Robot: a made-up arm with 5 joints.
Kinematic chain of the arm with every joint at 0, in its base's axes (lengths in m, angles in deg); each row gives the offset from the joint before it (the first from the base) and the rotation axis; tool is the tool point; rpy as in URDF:
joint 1: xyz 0.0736 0 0.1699 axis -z
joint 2: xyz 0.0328 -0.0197 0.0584 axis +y
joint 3: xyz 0.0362 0 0.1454 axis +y
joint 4: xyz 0.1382 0 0.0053 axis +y
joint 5: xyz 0.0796 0.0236 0 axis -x
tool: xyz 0 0 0 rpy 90 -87.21 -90
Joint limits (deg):
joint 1: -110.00..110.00
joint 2: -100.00..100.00
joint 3: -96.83..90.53
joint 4: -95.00..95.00
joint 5: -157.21..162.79
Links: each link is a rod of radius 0.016 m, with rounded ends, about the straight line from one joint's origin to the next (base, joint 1, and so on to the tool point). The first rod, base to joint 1, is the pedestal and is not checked.
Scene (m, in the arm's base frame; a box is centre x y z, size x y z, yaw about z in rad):
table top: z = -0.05
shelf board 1: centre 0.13 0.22 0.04 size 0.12 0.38 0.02 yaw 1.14
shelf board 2: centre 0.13 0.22 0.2 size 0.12 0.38 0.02 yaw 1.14
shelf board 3: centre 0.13 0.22 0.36 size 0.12 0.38 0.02 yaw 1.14
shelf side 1: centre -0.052 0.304 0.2 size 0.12 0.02 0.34 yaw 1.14
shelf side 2: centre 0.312 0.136 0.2 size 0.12 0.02 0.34 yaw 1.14
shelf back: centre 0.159 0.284 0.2 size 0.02 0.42 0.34 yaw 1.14
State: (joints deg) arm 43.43 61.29 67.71 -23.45 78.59
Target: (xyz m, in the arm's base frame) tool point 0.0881 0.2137 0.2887
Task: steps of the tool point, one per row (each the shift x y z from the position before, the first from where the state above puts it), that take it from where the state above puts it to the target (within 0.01 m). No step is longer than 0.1 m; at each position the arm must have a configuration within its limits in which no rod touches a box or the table.
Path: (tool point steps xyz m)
1: 0.0332 -0.0128 0.0187
2: 0.0311 -0.0016 0.0272
3: 0.0241 0.0089 0.0336
4: 0.0133 0.0167 0.0370
5: 0.0001 0.0206 0.0370
6: -0.0133 0.0200 0.0336
7: 0.0067 0.0383 0.0030
8: -0.0043 0.0416 0.0033
9: -0.0163 0.0414 0.0036
10: -0.0284 0.0377 0.0040
11: -0.0394 0.0305 0.0042
12: -0.0484 0.0201 0.0045

